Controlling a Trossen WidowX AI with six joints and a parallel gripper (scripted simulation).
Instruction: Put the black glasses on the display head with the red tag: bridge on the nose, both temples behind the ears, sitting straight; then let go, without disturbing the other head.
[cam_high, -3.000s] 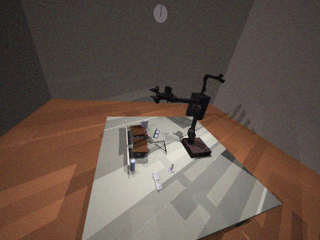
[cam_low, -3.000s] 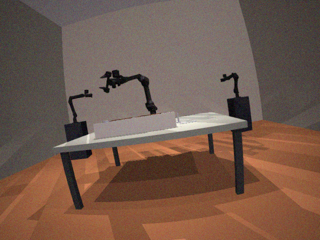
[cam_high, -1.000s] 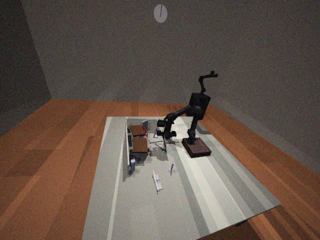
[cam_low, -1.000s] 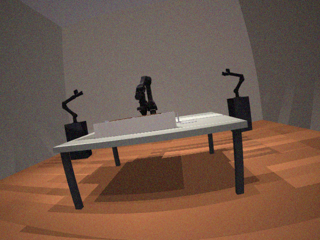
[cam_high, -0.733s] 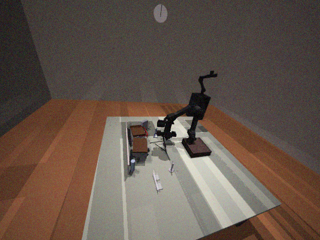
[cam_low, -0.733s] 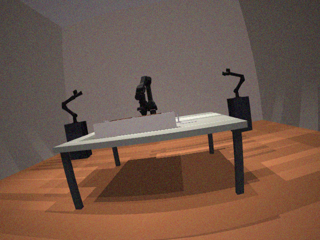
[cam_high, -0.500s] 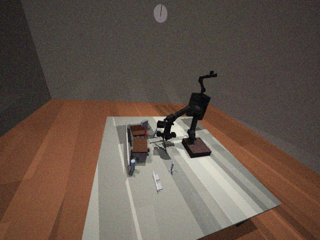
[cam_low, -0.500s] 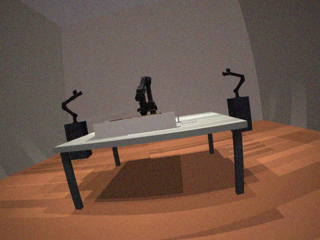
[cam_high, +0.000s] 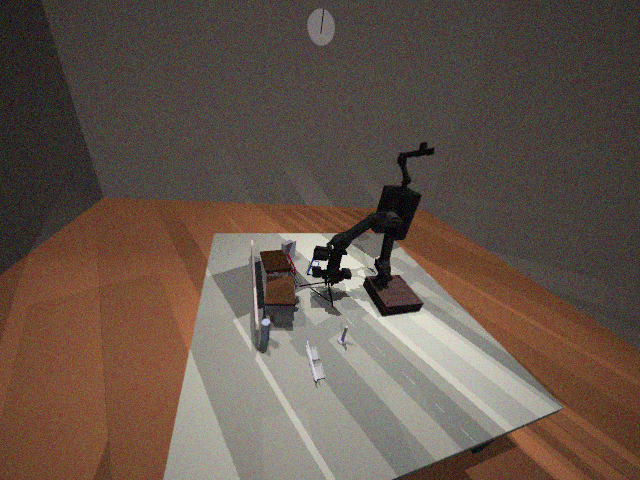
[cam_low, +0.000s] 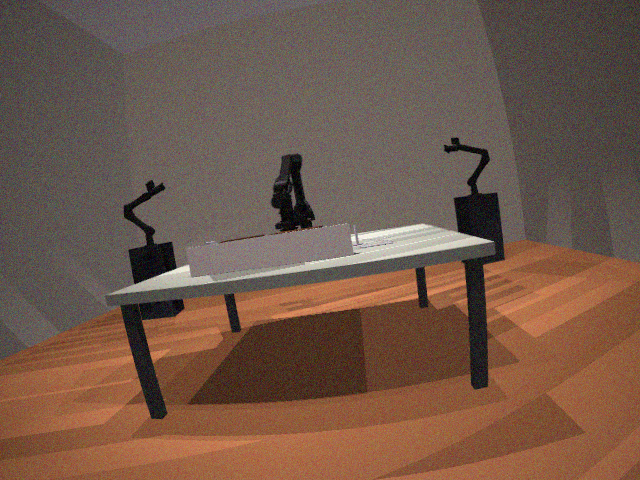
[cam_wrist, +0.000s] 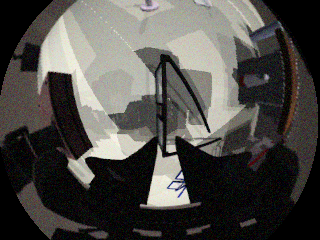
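Right now the glasses is 30 mm ahead of my gripper tip, 20 mm below it and 10 mm to the right of it. Round my gripper tip: white box: 330 mm to the right, 110 mm ahead, 10 mm above; head: 230 mm ahead, 40 mm to the left, 10 mm above; stand: 270 mm to the left, 60 mm ahead, 20 mm below.
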